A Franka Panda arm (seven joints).
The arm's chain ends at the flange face. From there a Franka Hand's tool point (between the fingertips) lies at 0.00 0.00 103.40 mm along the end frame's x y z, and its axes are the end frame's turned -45 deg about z.
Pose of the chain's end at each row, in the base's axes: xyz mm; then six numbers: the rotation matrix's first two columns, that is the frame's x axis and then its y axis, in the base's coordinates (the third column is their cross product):
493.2, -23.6, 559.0, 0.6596, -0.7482, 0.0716, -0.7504, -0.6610, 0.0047
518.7, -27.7, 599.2, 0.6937, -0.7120, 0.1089, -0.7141, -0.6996, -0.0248
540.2, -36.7, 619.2, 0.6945, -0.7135, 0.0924, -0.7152, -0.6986, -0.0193
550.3, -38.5, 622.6, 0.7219, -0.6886, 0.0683, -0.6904, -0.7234, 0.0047
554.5, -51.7, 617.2, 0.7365, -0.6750, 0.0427, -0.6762, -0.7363, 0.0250
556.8, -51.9, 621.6, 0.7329, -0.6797, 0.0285, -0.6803, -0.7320, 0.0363
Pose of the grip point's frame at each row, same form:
497.7, -29.5, 455.9, 0.9970, -0.0617, 0.0473, -0.0642, -0.9965, 0.0540
528.4, -34.0, 496.4, 0.9955, -0.0088, 0.0945, -0.0144, -0.9982, 0.0595
548.3, -42.1, 516.3, 0.9968, -0.0105, 0.0790, -0.0146, -0.9985, 0.0517
555.1, -43.7, 519.4, 0.9986, 0.0246, 0.0450, 0.0223, -0.9984, 0.0516
556.0, -56.6, 513.9, 0.9989, 0.0433, 0.0125, 0.0426, -0.9979, 0.0479
556.4, -56.7, 518.3, 0.9993, 0.0370, -0.0055, 0.0372, -0.9982, 0.0458

